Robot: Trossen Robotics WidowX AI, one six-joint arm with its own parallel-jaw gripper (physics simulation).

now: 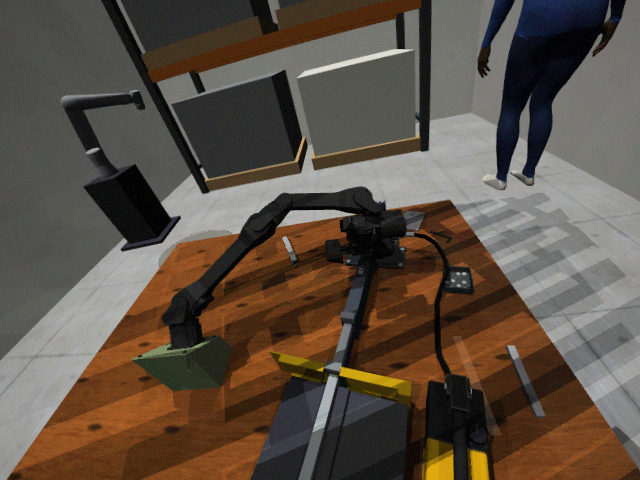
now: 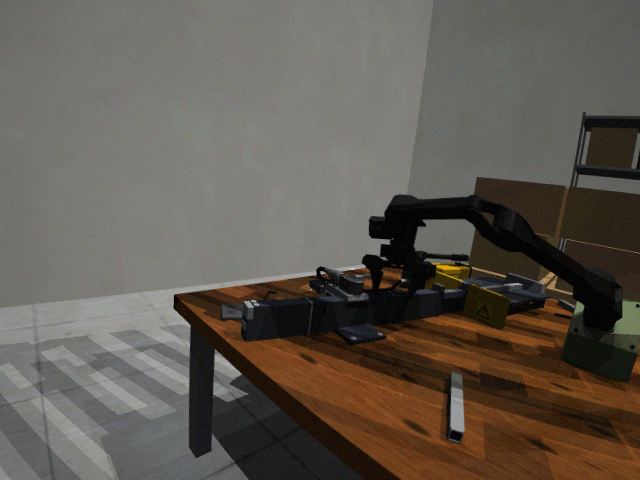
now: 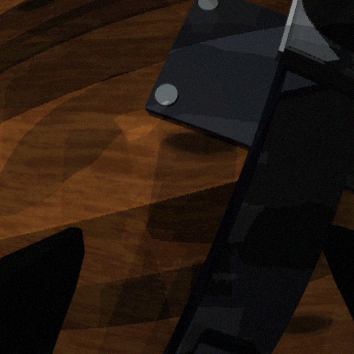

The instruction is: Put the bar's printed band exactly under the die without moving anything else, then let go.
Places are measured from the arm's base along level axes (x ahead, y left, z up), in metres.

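Where they show: gripper, between the fingertips: [image 1: 357, 260] [image 2: 390, 298] [image 3: 209, 241]; arm's base, origin of its link: [image 1: 186, 344] [image 2: 599, 318].
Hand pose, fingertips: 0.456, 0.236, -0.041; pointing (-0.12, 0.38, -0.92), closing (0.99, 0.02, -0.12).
Observation:
Each offset is from my fingertips to the top centre of the thing, as dx, dy, dz. "pt": to the spot under its first point. Level surfaces: height alone.
A long dark press machine [image 1: 347, 419] [image 2: 318, 310] lies along the table, with a yellow guard [image 1: 347, 376] [image 2: 484, 310] across it. A long narrow bar [image 1: 353, 305] [image 3: 281, 211] runs from under the guard towards the far end. I cannot make out its printed band or the die. My gripper [image 1: 371, 252] [image 2: 409, 276] [image 3: 209, 241] is open and empty. It points down over the far part of the bar, a finger on each side, beside a dark foot plate {dz -0.067} [image 3: 218, 77] with two screws.
Short grey bars {-0.248, +0.205, -0.055} [image 1: 290, 250] {+0.286, -0.368, -0.065} [image 1: 525, 381] [image 2: 456, 405] lie loose on the table. A square plate with dots {pt +0.280, -0.084, -0.072} [image 1: 459, 280], a black cable {pt +0.195, -0.136, -0.056} [image 1: 437, 295] and a yellow-black unit {pt +0.089, -0.469, +0.058} [image 1: 456, 429] are at the right. A person [image 1: 523, 95] stands behind the table; shelving [image 1: 424, 71] stands at the back.

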